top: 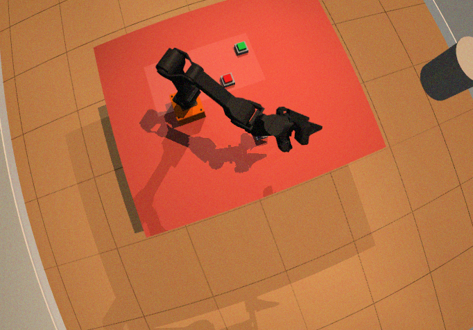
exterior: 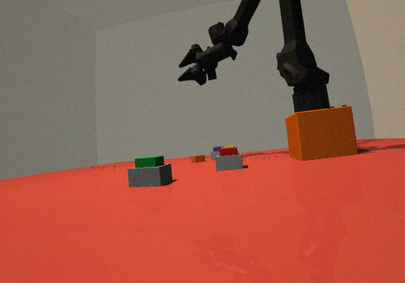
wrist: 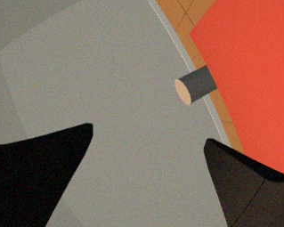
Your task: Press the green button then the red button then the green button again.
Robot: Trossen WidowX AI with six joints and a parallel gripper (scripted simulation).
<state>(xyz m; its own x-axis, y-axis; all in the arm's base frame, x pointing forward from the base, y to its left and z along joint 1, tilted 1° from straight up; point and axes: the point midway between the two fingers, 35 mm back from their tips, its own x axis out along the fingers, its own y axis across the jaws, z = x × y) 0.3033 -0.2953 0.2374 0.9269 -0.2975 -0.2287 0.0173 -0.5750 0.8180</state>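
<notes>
Right now my gripper tip is 30 mm past the green button, 460 mm to the right of it and 290 mm above it. Also, from my gripper tip: purple button: 120 mm behind, 80 mm to the left, 290 mm below; orange block: 60 mm behind, 110 mm to the left, 310 mm below; yellow button: 150 mm behind, 190 mm to the left, 290 mm below.
</notes>
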